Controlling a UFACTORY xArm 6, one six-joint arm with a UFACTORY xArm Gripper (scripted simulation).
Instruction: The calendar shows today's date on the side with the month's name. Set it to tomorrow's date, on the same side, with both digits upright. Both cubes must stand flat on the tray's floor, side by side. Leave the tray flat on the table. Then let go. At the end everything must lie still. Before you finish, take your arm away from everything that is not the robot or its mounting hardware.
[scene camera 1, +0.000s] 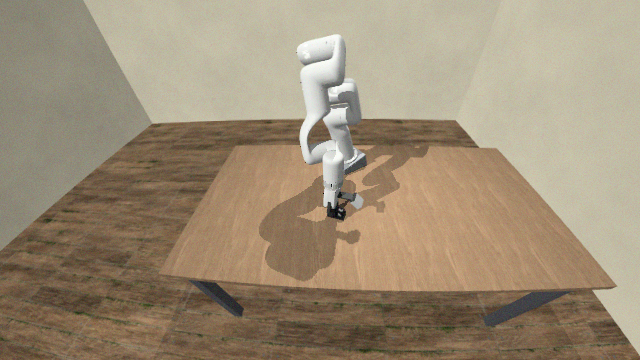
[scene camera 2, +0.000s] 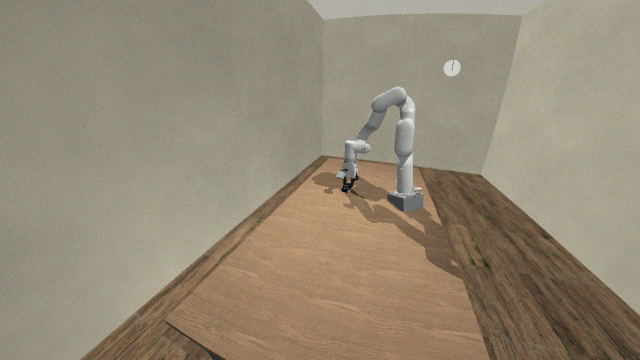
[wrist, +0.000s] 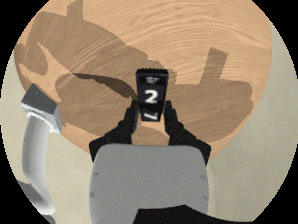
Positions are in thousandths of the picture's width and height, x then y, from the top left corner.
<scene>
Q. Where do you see my gripper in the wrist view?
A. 508, 475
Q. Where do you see a calendar cube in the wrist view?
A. At 508, 400
</scene>
